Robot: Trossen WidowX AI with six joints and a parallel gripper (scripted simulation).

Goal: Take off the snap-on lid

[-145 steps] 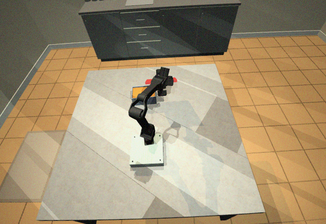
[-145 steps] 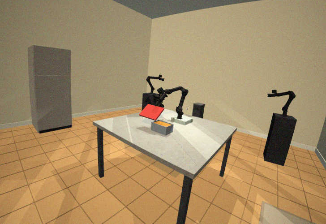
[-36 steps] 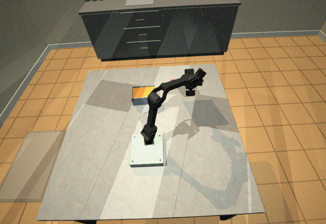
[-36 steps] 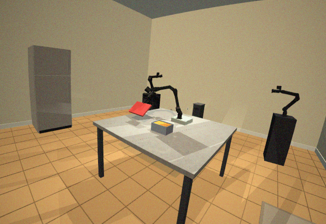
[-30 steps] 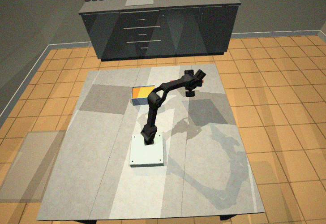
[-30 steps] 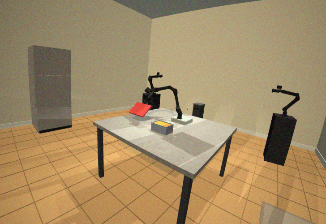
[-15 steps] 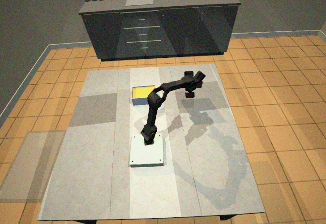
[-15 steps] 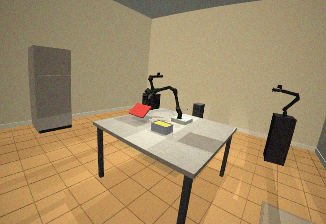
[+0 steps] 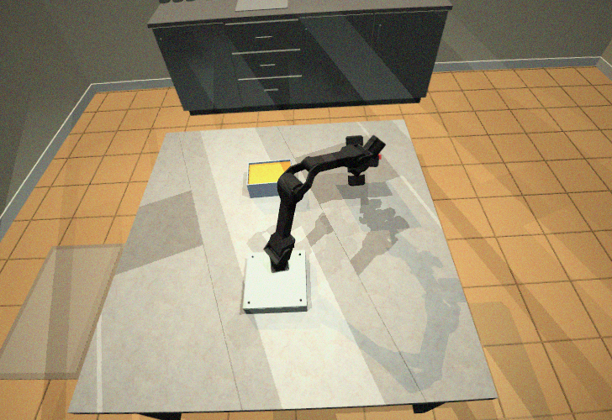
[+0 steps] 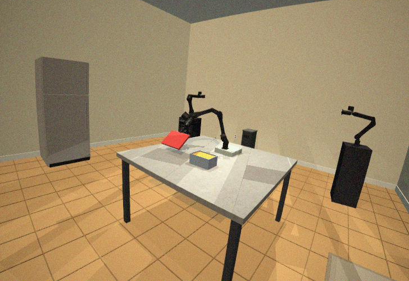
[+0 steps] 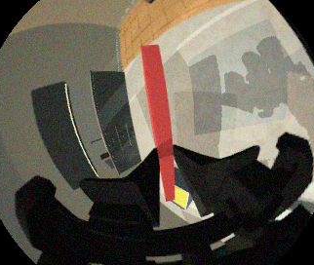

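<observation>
My gripper tip is now 7 cm short of the red lid, 1 cm to the left of it and 5 cm above it. Round my gripper tip: grey storage box (10 cm ahead, 34 cm to the left, 15 cm below).
</observation>
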